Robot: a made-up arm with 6 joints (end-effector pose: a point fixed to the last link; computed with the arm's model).
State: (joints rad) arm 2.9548 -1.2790 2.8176 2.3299 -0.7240 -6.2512
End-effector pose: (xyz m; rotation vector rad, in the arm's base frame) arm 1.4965 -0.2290 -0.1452 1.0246 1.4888 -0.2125
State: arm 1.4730 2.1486 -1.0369 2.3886 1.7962 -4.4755
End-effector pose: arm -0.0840 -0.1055 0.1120 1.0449 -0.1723 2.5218
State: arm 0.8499 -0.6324 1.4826 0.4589 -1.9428 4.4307
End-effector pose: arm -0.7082 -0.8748 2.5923 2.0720 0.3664 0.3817
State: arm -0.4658 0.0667 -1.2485 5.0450 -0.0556 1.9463
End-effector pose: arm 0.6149 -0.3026 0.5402 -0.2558 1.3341 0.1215
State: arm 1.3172 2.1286 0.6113 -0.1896 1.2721 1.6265
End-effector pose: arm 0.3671 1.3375 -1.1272 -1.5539 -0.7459 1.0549
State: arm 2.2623 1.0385 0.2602 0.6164 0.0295 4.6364
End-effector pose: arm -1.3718 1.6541 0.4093 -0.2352 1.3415 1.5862
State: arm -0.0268 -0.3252 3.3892 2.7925 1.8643 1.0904
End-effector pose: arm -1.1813 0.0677 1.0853 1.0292 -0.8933 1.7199
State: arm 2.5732 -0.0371 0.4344 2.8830 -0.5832 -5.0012
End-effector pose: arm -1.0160 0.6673 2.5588 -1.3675 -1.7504 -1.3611
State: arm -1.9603 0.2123 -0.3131 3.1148 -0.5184 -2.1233
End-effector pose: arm -0.6181 -1.5019 1.2662 -0.6340 0.9731 -1.7816
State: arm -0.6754 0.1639 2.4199 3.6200 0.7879 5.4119
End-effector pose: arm -0.4269 0.2960 2.7685 -1.9552 0.4924 -2.2806
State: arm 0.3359 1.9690 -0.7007 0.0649 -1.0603 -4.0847
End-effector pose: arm 0.0505 0.0110 -0.3273 -0.4669 -1.1964 -2.1975
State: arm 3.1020 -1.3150 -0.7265 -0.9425 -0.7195 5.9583
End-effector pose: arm -0.1436 -0.0530 1.7681 0.2518 -1.3671 -2.2476
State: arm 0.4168 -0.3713 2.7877 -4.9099 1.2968 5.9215
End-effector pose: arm -1.4042 -0.5082 1.5702 0.8034 2.0455 1.2266
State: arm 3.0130 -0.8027 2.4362 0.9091 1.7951 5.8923
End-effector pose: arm 1.7823 -0.3158 1.1693 1.5618 -1.4459 -1.9103
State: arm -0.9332 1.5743 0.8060 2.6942 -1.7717 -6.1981
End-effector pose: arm 1.3203 -1.8606 0.0151 1.8677 -1.6734 1.1965
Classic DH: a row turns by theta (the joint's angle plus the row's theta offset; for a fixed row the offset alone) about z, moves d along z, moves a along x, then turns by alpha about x. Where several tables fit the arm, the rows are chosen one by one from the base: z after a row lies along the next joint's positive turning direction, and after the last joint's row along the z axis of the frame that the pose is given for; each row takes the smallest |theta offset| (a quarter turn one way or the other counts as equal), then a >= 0, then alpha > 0; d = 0 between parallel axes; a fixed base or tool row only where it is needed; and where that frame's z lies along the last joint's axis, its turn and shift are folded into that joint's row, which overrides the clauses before.
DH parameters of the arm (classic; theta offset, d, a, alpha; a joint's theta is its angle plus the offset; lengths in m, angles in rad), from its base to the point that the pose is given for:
joint 1: 0 0.701 0.163 -1.5708
joint 2: -1.5708 0 1.104 3.1416
joint 3: 0 0 0.117 -1.5708
joint 4: 0 -1.225 0 1.5708
joint 5: 0 0 0 -1.5708
joint 6: 1.5708 -0.11 0 1.5708
tool (fixed): -1.5708 0 0 0

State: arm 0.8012 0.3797 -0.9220 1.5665 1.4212 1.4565
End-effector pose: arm 0.6285 0.8050 0.5609 -0.9551 -1.8898 1.7167
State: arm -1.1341 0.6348 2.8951 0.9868 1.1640 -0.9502
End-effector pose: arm 0.0245 0.1467 2.4588 -2.3672 -1.5025 0.3180
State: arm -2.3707 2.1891 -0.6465 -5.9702 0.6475 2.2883
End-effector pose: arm 0.1110 0.0793 -0.5061 0.1166 0.9511 0.2671
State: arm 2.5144 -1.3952 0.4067 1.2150 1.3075 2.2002
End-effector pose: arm 1.0436 -0.8794 2.0789 0.3577 -0.7549 -1.6391
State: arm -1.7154 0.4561 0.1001 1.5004 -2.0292 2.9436
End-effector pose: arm -0.3553 -1.7573 1.3853 0.6349 1.7132 2.0569
